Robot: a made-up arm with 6 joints. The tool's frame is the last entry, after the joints. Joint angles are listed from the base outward. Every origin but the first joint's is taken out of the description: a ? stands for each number. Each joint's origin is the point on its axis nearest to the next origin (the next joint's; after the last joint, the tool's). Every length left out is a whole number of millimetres.
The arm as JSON. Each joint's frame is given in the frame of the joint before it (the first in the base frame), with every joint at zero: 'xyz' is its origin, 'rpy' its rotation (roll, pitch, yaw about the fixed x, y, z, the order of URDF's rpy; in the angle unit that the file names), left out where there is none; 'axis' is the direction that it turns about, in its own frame. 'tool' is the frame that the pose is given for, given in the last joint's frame.
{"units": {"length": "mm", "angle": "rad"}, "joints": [
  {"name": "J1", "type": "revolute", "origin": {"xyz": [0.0, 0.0, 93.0]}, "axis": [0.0, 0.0, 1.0]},
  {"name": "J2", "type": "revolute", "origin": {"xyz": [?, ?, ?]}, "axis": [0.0, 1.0, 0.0]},
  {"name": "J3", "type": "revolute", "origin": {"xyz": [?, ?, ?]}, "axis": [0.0, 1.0, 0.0]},
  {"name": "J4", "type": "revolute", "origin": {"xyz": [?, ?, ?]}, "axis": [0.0, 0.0, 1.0]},
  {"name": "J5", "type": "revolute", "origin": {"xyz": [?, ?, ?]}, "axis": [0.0, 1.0, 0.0]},
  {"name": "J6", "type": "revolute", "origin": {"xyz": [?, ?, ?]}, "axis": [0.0, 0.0, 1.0]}
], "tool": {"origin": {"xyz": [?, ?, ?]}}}
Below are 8 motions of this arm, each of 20 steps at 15 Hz.
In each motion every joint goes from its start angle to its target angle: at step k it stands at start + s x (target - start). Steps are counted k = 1, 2, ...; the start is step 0. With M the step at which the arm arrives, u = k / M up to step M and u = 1 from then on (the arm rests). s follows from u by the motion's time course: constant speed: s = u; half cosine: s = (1 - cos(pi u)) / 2; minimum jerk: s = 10 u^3 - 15 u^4 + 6 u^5.
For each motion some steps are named. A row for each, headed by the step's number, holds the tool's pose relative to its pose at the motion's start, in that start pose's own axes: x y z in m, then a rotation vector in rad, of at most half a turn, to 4 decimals.
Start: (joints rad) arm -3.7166 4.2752 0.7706 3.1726 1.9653 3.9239
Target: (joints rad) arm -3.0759 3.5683 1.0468 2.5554 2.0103 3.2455
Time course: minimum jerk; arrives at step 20
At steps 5, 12, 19, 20:
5: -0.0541 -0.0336 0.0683 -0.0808 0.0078 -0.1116
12: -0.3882 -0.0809 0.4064 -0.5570 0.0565 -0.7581
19: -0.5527 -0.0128 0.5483 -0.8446 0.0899 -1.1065
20: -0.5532 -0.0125 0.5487 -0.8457 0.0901 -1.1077

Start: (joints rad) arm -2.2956 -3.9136 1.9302 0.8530 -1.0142 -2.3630
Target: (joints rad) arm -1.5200 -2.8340 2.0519 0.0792 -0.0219 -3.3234
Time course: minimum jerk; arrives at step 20
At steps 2, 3, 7, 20:
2: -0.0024 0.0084 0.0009 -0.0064 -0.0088 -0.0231
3: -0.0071 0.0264 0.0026 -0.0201 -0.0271 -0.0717
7: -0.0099 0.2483 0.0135 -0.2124 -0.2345 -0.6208
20: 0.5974 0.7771 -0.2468 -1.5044 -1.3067 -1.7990

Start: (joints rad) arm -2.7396 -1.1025 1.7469 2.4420 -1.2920 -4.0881
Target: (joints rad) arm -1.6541 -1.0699 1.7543 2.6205 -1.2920 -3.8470
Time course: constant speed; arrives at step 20
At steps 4, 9, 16, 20:
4: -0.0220 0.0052 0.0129 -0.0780 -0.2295 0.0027
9: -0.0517 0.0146 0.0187 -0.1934 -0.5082 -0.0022
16: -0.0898 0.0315 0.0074 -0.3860 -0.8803 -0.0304
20: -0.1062 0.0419 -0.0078 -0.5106 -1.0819 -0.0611

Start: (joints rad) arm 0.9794 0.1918 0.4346 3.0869 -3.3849 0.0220
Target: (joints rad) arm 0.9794 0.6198 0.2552 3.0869 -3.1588 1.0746
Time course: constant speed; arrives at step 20
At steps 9, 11, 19, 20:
9: 0.1644 -0.0124 -0.0759 -0.0084 -0.0082 0.4748
11: 0.2027 -0.0152 -0.0891 -0.0109 -0.0095 0.5803
19: 0.3601 -0.0267 -0.1281 -0.0225 -0.0124 1.0017
20: 0.3802 -0.0281 -0.1313 -0.0241 -0.0125 1.0543

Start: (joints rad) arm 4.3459 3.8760 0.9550 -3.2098 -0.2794 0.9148
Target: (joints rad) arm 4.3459 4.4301 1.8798 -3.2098 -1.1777 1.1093
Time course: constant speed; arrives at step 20
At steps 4, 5, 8, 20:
4: -0.1976 0.2258 0.0653 -0.3705 -0.2974 0.0308
5: -0.2463 0.2819 0.0662 -0.4651 -0.3694 0.0375
8: -0.3853 0.4430 0.0345 -0.7530 -0.5797 0.0536
20: -0.7164 0.8391 -0.4432 -1.9643 -1.3316 0.0150

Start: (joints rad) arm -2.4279 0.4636 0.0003 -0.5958 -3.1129 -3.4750
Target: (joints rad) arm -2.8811 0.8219 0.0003 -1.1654 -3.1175 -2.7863
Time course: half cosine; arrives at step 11
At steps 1, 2, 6, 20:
1: 0.0089 0.0021 -0.0004 0.0025 -0.0078 0.0337
2: 0.0349 0.0090 -0.0012 0.0090 -0.0312 0.1319
6: 0.2441 0.1091 0.0191 0.0091 -0.2505 0.9347
20: 0.4011 0.2489 0.0809 -0.0874 -0.4780 1.6024

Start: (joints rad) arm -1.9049 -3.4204 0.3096 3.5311 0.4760 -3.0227
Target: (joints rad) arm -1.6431 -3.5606 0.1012 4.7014 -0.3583 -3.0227
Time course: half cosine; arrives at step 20
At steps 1, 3, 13, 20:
1: -0.0009 0.0007 0.0006 0.0022 0.0029 0.0053
3: -0.0073 0.0066 0.0051 0.0182 0.0260 0.0478
13: -0.0805 0.1914 0.0230 -0.0341 0.4269 0.6853
20: -0.1169 0.3112 0.0001 -0.1953 0.6287 0.9291

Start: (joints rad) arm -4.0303 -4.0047 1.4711 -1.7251 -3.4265 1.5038
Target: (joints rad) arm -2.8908 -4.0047 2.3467 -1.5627 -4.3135 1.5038
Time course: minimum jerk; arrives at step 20
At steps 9, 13, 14, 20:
9: 0.1551 0.0168 0.0183 -0.0386 -0.4662 0.0627
13: 0.2633 0.0614 0.1280 0.0633 -0.7769 -0.0698
14: 0.2800 0.0670 0.1604 0.0971 -0.8184 -0.1117
20: 0.3120 0.0694 0.2430 0.1865 -0.8795 -0.2172

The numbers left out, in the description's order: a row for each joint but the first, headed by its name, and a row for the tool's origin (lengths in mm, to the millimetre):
J2: 0.0 36.0 0.0
J3: 0.0 0.0 590.0
J4: 0.0 0.0 655.0
J5: 0.0 0.0 0.0
J6: 0.0 0.0 183.0
tool: 0.0 0.0 0.0

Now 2 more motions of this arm.
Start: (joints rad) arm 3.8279 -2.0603 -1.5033 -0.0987 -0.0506 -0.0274
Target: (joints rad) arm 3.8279 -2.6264 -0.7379 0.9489 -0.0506 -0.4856
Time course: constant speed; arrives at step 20
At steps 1, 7, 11, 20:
1: 0.0078 0.0004 0.0163 0.0015 0.0100 0.0294
7: 0.0452 0.0018 0.1115 0.0167 0.0718 0.2054
11: 0.0612 0.0017 0.1714 0.0324 0.1144 0.3221
20: 0.0720 -0.0008 0.2907 0.0833 0.2123 0.5822

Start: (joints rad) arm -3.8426 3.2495 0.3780 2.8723 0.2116 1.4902
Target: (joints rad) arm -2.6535 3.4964 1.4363 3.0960 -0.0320 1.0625
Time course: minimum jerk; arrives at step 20
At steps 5, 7, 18, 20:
5: 0.0190 0.1452 -0.0269 -0.1725 -0.0062 -0.1298
7: 0.0842 0.3191 -0.0914 -0.3979 0.0045 -0.2861
18: 0.7781 0.5678 -0.9810 -1.7492 0.4640 -0.7610
20: 0.7829 0.5623 -0.9935 -1.7638 0.4730 -0.7600

